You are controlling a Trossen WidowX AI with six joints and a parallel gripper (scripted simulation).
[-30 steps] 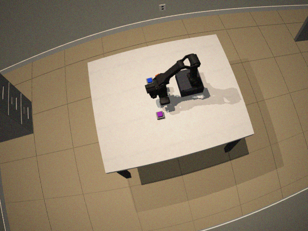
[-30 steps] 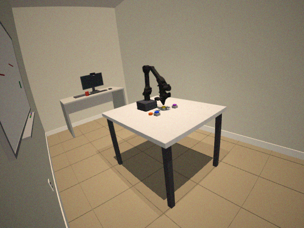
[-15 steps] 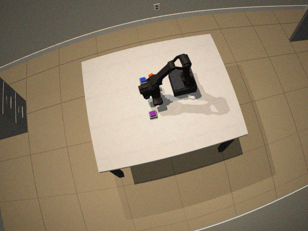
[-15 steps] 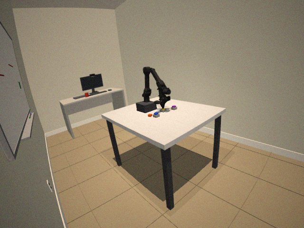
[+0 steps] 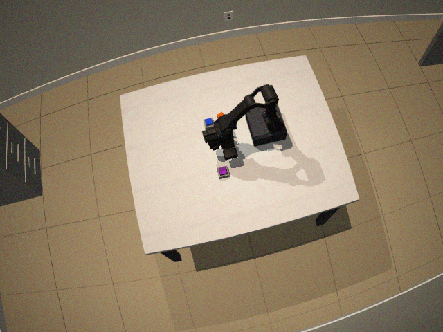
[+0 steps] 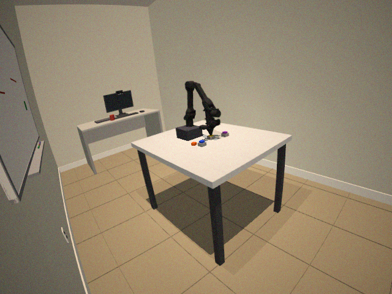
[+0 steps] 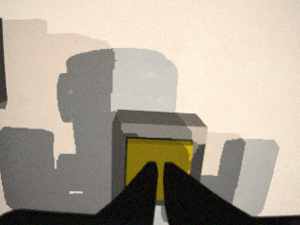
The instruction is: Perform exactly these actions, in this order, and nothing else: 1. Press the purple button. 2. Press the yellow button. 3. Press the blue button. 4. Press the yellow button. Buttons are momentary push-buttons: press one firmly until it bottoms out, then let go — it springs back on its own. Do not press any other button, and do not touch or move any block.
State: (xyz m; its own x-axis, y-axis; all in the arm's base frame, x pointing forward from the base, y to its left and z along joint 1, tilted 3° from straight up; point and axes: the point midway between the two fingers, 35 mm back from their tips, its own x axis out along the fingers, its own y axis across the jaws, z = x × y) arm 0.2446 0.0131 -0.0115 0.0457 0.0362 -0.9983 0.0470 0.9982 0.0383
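My gripper tip is 1 cm above the yellow button. Round my gripper tip: orange block: 2 cm behind, 17 cm to the right, 2 cm below; purple button: 5 cm ahead, 11 cm to the left; blue button: 5 cm ahead, 15 cm to the right.
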